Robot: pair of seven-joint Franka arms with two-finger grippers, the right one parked.
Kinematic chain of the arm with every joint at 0, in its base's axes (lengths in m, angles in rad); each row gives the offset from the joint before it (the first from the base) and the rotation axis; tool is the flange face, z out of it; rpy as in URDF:
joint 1: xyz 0 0 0.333 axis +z
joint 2: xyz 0 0 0 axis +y
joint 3: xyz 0 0 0.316 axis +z
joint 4: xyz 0.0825 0 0 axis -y
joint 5: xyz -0.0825 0 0.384 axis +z
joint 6: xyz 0 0 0 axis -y
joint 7: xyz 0.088 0 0 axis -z
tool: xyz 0 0 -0.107 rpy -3.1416 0 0
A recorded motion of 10 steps. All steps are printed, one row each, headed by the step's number.
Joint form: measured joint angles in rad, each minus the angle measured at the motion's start. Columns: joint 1, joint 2, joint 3, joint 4, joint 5, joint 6, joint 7.
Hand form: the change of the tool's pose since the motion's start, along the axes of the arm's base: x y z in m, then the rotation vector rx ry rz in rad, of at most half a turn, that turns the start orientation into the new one. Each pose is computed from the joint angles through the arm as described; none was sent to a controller.
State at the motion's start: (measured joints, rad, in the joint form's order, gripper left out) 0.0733 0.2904 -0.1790 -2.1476 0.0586 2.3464 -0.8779
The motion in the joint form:
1: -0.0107 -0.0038 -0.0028 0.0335 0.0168 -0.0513 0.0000
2: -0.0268 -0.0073 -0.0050 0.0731 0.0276 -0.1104 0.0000
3: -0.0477 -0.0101 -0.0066 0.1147 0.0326 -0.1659 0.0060
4: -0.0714 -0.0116 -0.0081 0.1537 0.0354 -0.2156 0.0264
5: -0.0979 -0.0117 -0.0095 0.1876 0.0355 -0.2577 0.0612
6: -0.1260 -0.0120 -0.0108 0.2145 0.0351 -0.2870 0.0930
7: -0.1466 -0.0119 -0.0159 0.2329 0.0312 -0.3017 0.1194
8: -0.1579 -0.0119 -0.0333 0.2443 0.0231 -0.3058 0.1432
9: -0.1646 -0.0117 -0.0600 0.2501 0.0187 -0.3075 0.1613
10: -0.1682 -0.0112 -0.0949 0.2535 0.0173 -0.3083 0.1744
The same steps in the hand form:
1: 0.0053 -0.0069 0.0114 0.0149 0.0118 -0.0245
2: 0.0108 -0.0165 0.0248 0.0276 0.0258 -0.0482
3: 0.0162 -0.0287 0.0393 0.0356 0.0355 -0.0772
4: 0.0202 -0.0429 0.0528 0.0399 0.0439 -0.1216
5: 0.0223 -0.0588 0.0642 0.0398 0.0521 -0.1815
6: 0.0230 -0.0759 0.0738 0.0382 0.0544 -0.2401
7: 0.0227 -0.0912 0.0807 0.0317 0.0515 -0.2883
8: 0.0207 -0.1082 0.0859 0.0176 0.0453 -0.3349
9: 0.0163 -0.1272 0.0891 0.0049 0.0416 -0.3827
10: 0.0098 -0.1484 0.0916 -0.0069 0.0390 -0.4321

